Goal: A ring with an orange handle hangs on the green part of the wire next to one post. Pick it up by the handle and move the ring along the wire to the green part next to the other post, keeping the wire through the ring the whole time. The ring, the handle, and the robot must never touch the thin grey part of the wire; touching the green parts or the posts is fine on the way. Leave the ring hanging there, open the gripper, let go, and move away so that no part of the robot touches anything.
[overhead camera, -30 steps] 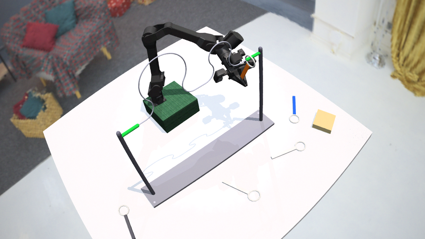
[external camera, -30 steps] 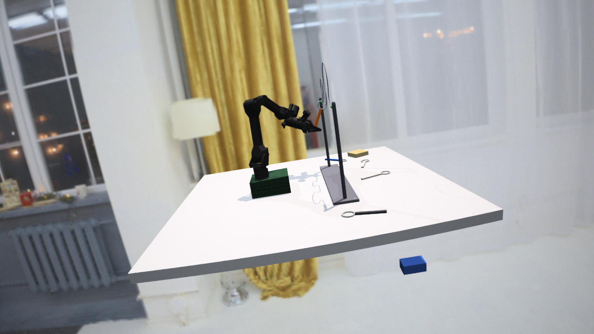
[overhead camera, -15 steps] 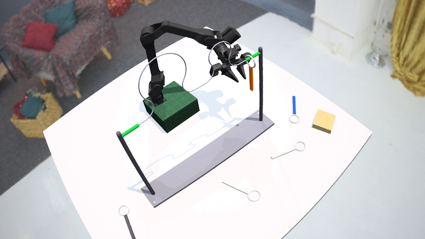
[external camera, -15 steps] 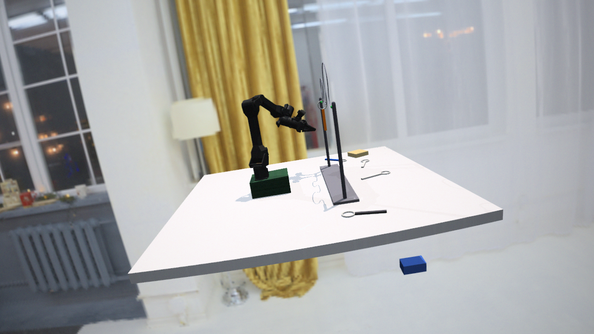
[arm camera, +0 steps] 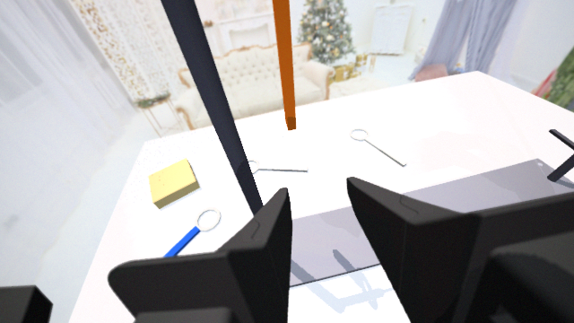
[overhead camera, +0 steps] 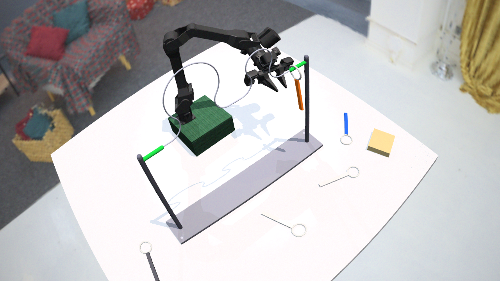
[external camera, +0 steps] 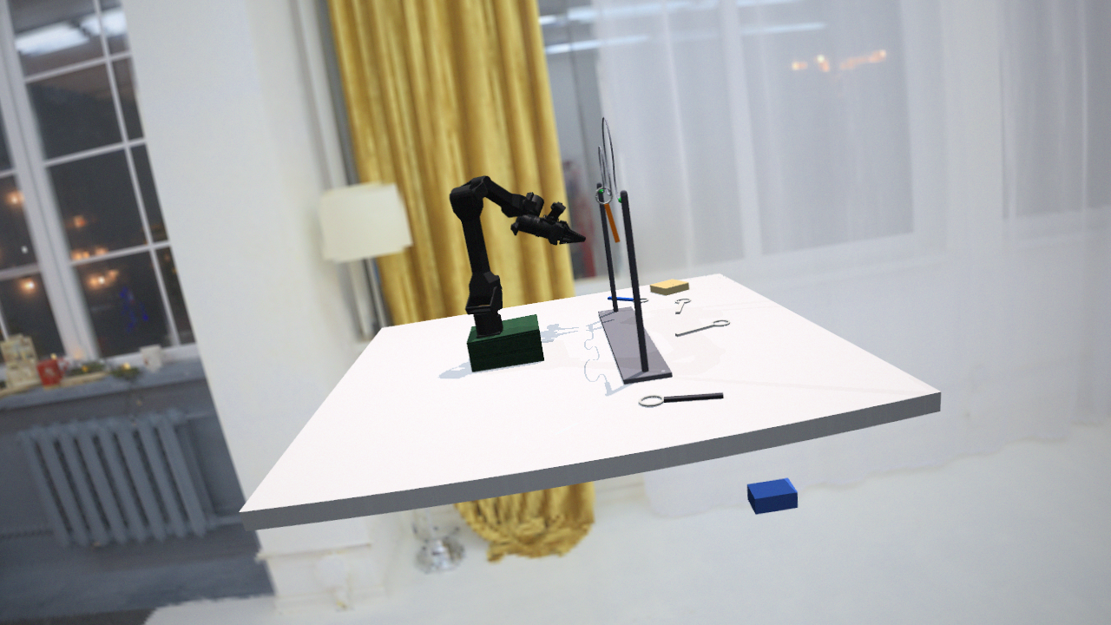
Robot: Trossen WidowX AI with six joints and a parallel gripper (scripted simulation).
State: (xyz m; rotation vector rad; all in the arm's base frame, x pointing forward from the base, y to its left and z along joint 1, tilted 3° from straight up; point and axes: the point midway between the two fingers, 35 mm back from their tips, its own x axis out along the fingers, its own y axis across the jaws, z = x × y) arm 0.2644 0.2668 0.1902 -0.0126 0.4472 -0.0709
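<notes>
My gripper tip is 8 cm below the ring with orange handle and 8 cm short of it. From my gripper tip the other things lie so: tan block 29 cm to the left, 28 cm ahead, 25 cm below; then ring with blue handle 26 cm below, 22 cm to the left, 13 cm ahead.
</notes>
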